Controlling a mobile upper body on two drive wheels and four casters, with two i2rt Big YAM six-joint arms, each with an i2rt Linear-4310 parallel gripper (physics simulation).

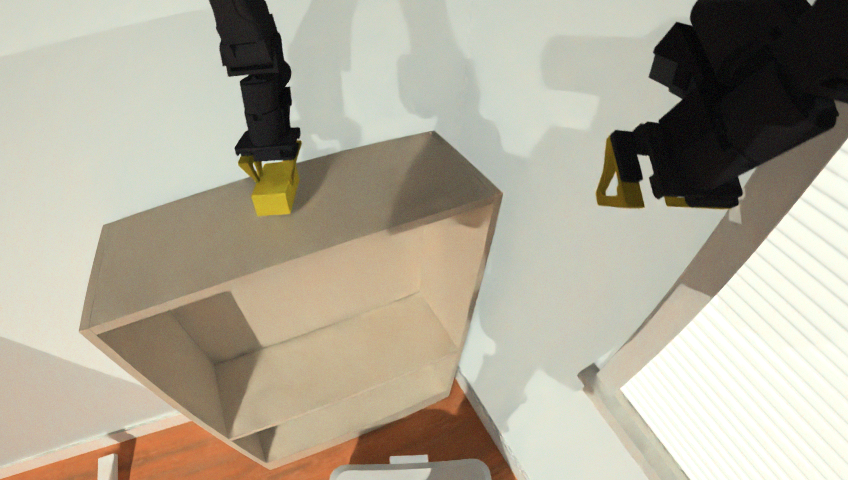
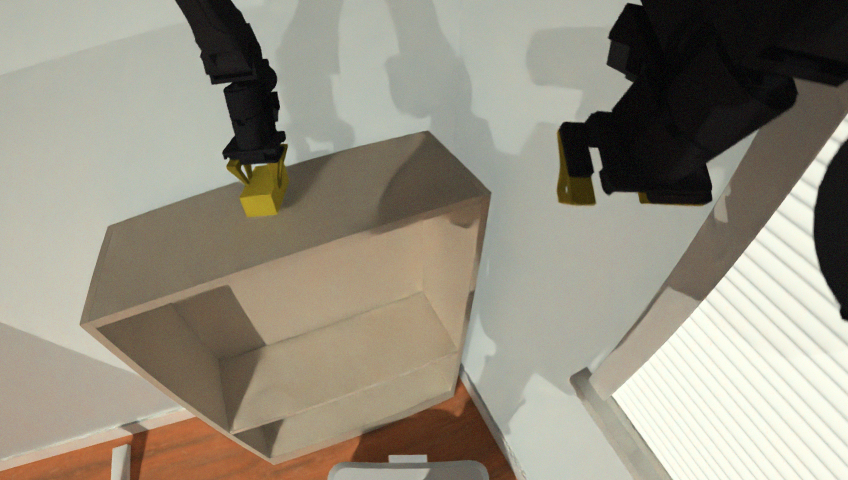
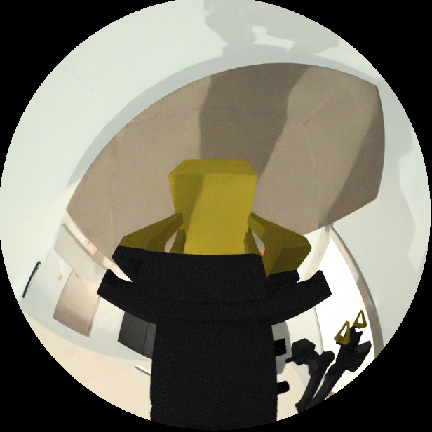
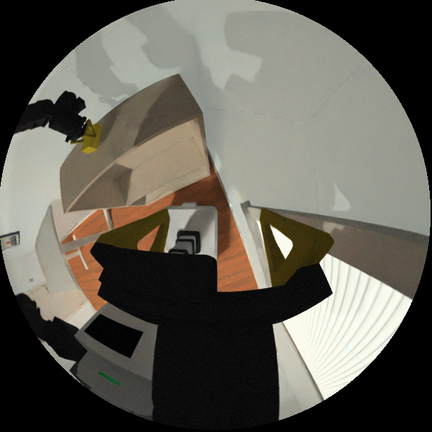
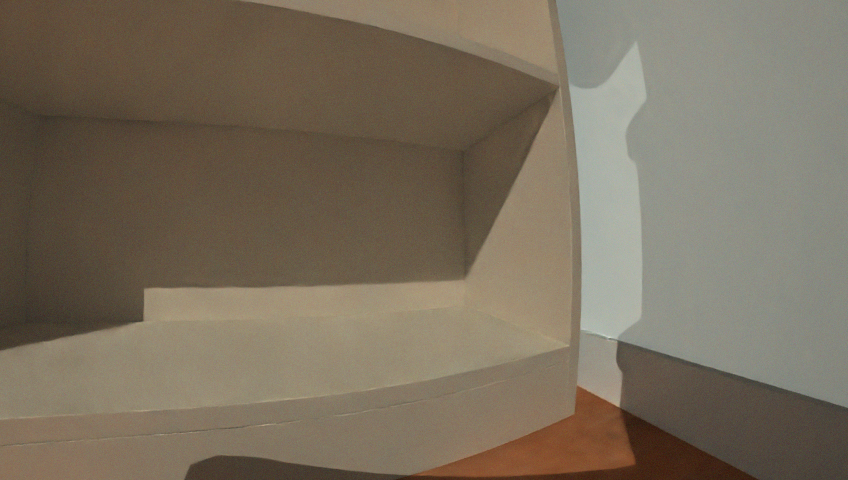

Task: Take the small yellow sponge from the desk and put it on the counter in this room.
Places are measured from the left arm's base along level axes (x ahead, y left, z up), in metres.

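Pixels of known places: left gripper, fingertip midpoint: (image 1: pixel 276 186) (image 2: pixel 265 187); right gripper, fingertip midpoint: (image 1: pixel 633 199) (image 2: pixel 601 196).
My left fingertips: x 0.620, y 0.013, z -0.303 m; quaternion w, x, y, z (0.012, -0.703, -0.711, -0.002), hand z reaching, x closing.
Observation:
Behind a point stands the place of what it marks.
The small yellow sponge (image 1: pixel 272 203) @(y 0.008, x 0.568, z -0.302 m) (image 2: pixel 258 203) @(y 0.010, x 0.568, z -0.299 m) (image 3: pixel 217 200) (image 4: pixel 90 145) is a block between the fingers of my left gripper (image 1: pixel 275 173) @(y 0.013, x 0.620, z -0.303 m) (image 2: pixel 260 177) @(y 0.013, x 0.620, z -0.303 m) (image 3: pixel 214 213) (image 4: pixel 91 137), which is shut on it. It hangs over or rests on the flat top of the beige counter (image 1: pixel 178 255) @(y 0.188, x 0.494, z -0.350 m) (image 2: pixel 178 249) (image 3: pixel 150 145) (image 4: pixel 127 125) (image 5: pixel 297 371), nearer its back edge; I cannot tell whether it touches. My right gripper (image 1: pixel 654 203) @(y -0.451, x 0.355, z -0.128 m) (image 2: pixel 615 199) @(y -0.451, x 0.355, z -0.128 m) (image 4: pixel 214 213) is open and empty, off to the right of the counter. The desk does not show clearly.
The counter has an open front with a shelf (image 1: pixel 339 362) @(y -0.021, x 0.604, z -0.958 m) (image 2: pixel 339 362) @(y -0.021, x 0.598, z -0.958 m) inside. Walls meet behind its right end. A window with white blinds (image 1: pixel 773 344) @(y -0.673, x 0.204, z -0.236 m) (image 2: pixel 755 356) @(y -0.672, x 0.208, z -0.248 m) is at the right. My grey base (image 1: pixel 410 472) @(y -0.226, x 0.287, z -1.150 m) (image 2: pixel 410 472) @(y -0.234, x 0.285, z -1.150 m) stands close in front over the orange wooden floor (image 1: pixel 416 437) @(y -0.265, x 0.472, z -1.410 m) (image 2: pixel 416 434) @(y -0.254, x 0.485, z -1.410 m).

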